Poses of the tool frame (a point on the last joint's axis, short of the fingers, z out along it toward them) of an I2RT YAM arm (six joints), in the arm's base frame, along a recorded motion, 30 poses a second.
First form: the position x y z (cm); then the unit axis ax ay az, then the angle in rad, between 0 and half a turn.
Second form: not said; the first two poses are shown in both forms.
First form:
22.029, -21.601, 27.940, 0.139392, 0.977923, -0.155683, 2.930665
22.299, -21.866, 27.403, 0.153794, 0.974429, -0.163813, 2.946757
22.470, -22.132, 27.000, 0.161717, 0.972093, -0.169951, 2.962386
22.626, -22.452, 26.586, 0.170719, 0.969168, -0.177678, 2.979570
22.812, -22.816, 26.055, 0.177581, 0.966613, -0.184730, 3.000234
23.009, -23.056, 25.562, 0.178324, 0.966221, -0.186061, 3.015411
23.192, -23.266, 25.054, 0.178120, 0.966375, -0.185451, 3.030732
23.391, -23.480, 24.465, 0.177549, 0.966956, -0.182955, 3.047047
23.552, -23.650, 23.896, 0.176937, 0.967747, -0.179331, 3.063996
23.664, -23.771, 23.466, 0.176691, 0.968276, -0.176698, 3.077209
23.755, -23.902, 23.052, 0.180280, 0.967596, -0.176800, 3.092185
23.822, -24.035, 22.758, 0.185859, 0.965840, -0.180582, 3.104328
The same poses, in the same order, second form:
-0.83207, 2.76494, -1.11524, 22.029, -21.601, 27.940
-0.87636, 2.75958, -1.18944, 22.299, -21.866, 27.403
-0.91965, 2.75628, -1.24935, 22.470, -22.132, 27.000
-0.96782, 2.74967, -1.31654, 22.626, -22.452, 26.586
-1.02313, 2.74431, -1.38650, 22.812, -22.816, 26.055
-1.06097, 2.74683, -1.42598, 23.009, -23.056, 25.562
-1.09780, 2.75259, -1.46234, 23.192, -23.266, 25.054
-1.13617, 2.76179, -1.49935, 23.391, -23.480, 24.465
-1.17679, 2.77281, -1.53846, 23.552, -23.650, 23.896
-1.21003, 2.78060, -1.57102, 23.664, -23.771, 23.466
-1.24773, 2.78274, -1.61614, 23.755, -23.902, 23.052
-1.27786, 2.77655, -1.65808, 23.822, -24.035, 22.758

